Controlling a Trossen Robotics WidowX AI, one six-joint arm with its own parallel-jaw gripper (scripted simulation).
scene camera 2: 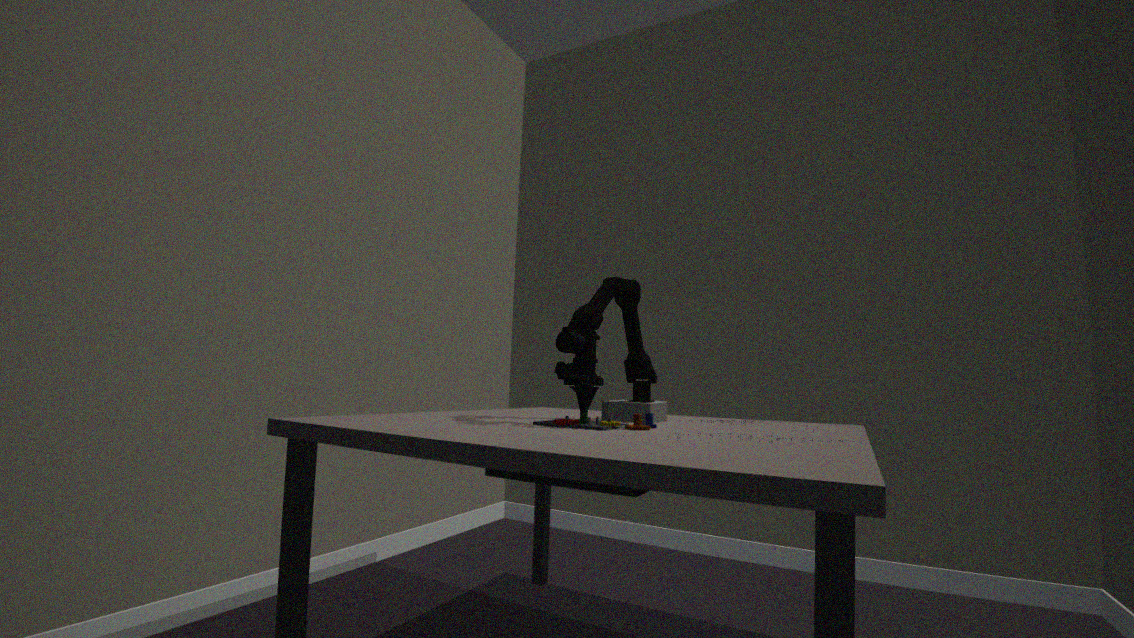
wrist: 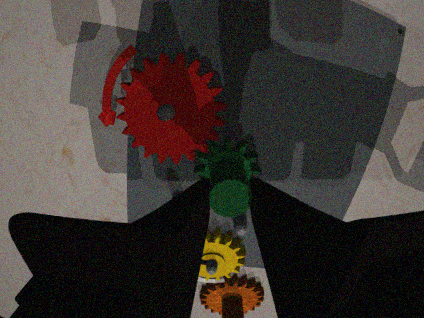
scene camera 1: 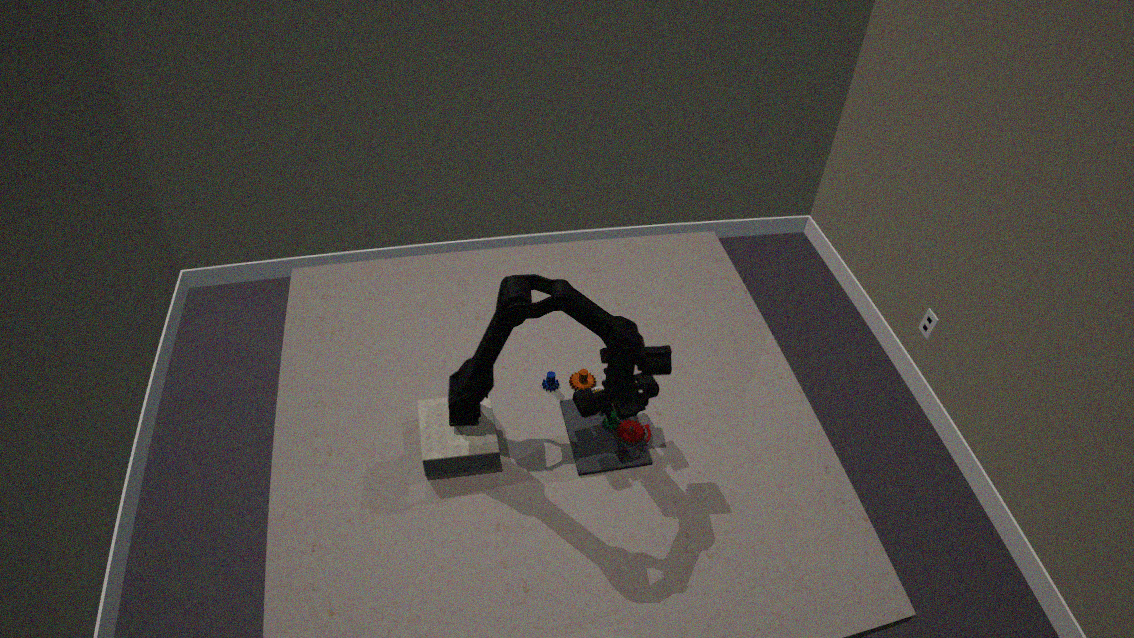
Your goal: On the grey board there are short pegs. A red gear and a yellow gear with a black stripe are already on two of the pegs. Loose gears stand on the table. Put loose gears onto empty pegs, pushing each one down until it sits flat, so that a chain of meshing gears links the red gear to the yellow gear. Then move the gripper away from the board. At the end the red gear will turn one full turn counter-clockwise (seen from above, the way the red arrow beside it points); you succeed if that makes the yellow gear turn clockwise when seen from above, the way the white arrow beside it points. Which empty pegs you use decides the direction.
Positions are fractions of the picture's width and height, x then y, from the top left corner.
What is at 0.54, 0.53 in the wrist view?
A green gear.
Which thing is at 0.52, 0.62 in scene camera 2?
My gripper.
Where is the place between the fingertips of my gripper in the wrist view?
At 0.54, 0.59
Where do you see a red arrow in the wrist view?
0.26, 0.37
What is my gripper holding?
A green gear.
